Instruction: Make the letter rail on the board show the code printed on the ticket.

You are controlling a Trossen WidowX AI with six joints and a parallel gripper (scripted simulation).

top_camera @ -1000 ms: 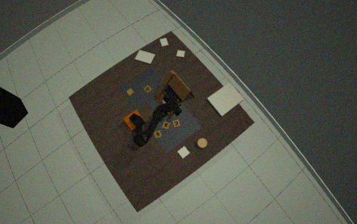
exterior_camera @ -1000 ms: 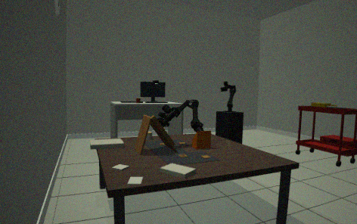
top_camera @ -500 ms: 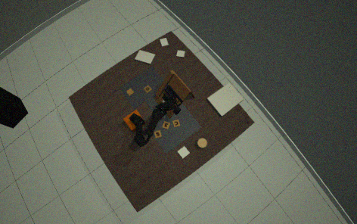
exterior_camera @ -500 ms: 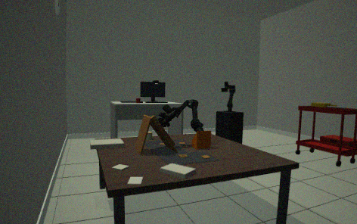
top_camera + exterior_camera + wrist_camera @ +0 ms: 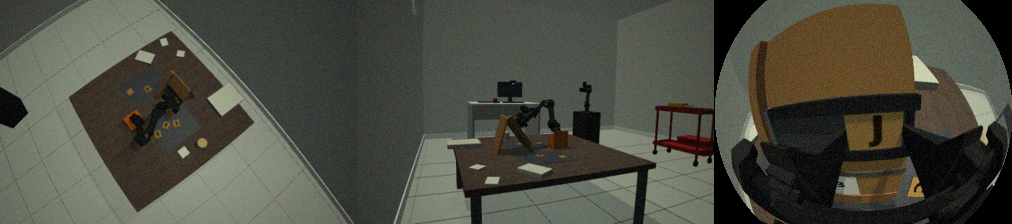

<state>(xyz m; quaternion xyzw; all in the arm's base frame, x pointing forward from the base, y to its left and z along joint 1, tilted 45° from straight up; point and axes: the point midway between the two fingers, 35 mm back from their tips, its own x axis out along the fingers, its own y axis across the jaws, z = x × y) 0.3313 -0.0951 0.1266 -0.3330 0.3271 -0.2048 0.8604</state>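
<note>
The white ticket lies 90 mm below my gripper tip, 80 mm to the left of it and 50 mm behind it. The rest, counted from my gripper tip: tan letter tile (right at my gripper tip); white slab (360 mm ahead, 260 mm to the right, 150 mm below); white pad (610 mm to the left, 160 mm below, 150 mm ahead).
</note>
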